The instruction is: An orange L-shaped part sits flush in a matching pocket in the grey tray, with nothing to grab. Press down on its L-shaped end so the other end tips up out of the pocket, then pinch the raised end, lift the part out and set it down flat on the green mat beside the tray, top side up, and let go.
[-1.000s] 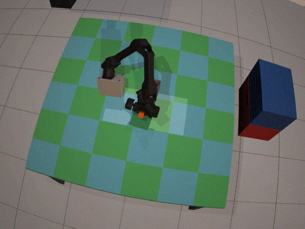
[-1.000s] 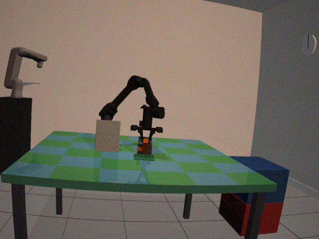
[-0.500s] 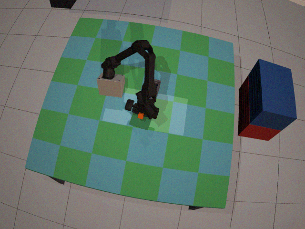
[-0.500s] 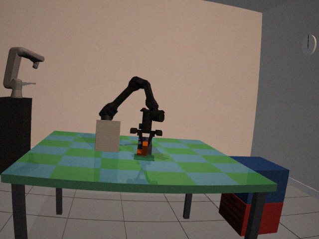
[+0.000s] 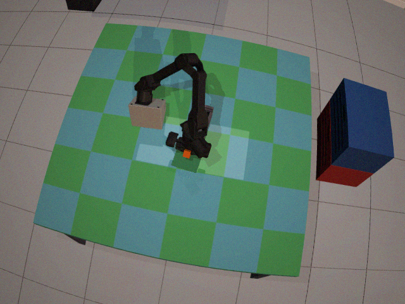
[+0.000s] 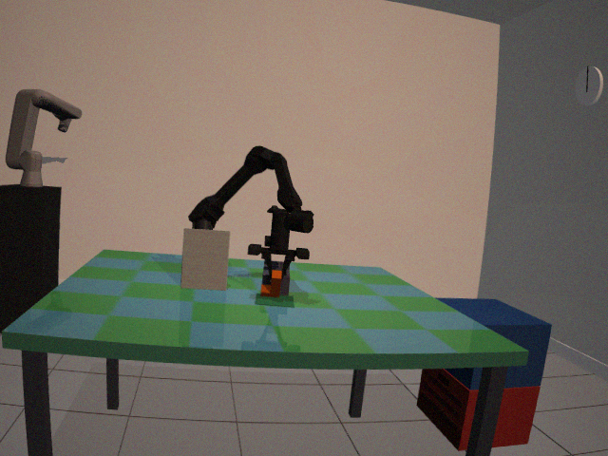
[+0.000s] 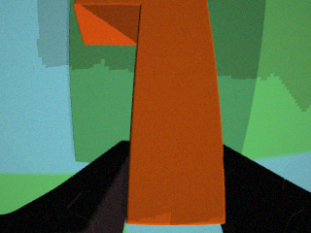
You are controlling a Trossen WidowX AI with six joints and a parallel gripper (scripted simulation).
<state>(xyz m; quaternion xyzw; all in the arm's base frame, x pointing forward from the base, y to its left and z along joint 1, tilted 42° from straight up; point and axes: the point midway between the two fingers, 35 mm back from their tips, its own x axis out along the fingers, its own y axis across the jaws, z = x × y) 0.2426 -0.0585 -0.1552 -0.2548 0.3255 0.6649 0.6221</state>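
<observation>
The orange L-shaped part lies 30 mm to the left of my gripper tip, 30 mm below it and 10 mm behind it. Round my gripper tip: dark green mat: 90 mm below, 20 mm to the left.
</observation>
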